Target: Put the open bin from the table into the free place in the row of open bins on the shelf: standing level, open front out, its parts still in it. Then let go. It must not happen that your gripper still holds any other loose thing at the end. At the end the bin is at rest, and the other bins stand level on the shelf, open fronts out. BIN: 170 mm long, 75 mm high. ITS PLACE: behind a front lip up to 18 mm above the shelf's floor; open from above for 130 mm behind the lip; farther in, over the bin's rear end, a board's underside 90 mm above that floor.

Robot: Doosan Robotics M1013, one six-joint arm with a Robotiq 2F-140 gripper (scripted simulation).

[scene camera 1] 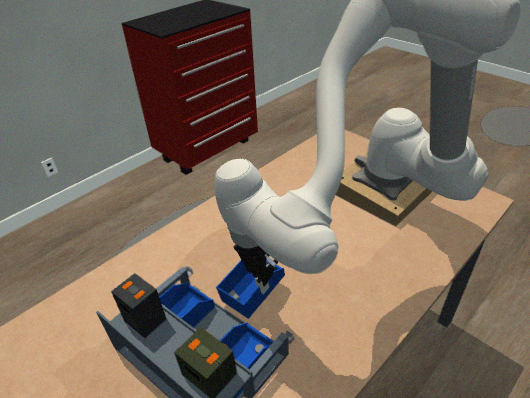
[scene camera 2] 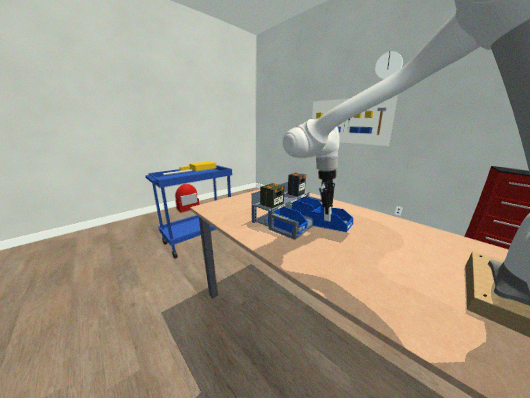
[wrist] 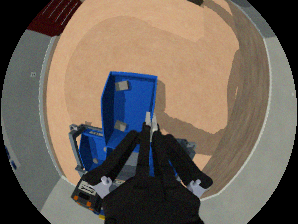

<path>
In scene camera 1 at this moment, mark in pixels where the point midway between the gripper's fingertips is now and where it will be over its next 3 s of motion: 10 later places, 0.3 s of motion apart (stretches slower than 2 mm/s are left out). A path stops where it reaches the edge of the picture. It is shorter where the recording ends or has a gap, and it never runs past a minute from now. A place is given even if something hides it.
My gripper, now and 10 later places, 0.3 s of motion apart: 263, 289; 263, 290; 261, 292; 259, 293; 257, 295; 255, 298; 252, 300; 250, 302; 248, 305; 246, 307; 244, 308
</path>
